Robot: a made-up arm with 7 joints.
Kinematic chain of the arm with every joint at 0, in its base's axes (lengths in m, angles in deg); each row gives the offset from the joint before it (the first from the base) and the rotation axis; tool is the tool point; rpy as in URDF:
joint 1: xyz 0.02 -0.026 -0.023 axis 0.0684 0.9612 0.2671
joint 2: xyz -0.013 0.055 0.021 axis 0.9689 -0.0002 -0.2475
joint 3: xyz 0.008 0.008 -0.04 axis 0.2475 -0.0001 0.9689
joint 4: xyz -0.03 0 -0.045 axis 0.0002 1 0
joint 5: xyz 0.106 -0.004 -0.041 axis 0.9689 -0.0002 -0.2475
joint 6: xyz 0.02 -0.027 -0.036 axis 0.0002 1 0
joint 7: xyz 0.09 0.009 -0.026 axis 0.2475 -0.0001 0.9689
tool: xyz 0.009 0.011 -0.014 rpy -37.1 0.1 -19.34
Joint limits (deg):
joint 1: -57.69..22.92
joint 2: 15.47..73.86
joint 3: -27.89..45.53
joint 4: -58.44..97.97
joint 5: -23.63..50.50
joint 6: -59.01..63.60
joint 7: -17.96..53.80
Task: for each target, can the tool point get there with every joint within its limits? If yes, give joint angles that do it. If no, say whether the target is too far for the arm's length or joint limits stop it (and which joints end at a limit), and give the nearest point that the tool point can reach.
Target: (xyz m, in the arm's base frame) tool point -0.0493 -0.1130 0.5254
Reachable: no: too far | nearest point 0.0135 0.0132 0.2038 | short by 0.351 m
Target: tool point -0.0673 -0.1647 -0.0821
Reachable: no: joint limits stop it (at a limit: joint 1, joint 2, joint 3, joint 4, joint 5, joint 6, joint 7) | nearest point 0.0444 -0.0816 -0.0770 | short by 0.139 m
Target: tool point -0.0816 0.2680 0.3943
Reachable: no: too far | nearest point 0.0240 0.1759 0.2060 | short by 0.235 m
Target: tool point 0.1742 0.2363 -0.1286
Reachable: yes | joints 9.36 63.44 10.32 20.08 17.31 -14.32 23.82
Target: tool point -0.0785 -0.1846 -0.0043
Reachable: no: joint limits stop it (at a limit: joint 1, joint 3, joint 4, joint 6, joint 7) | nearest point 0.0076 -0.0944 0.0287 | short by 0.129 m
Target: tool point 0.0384 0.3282 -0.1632
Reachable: yes | joints -23.47 65.11 15.25 81.24 0.06 3.51 22.74
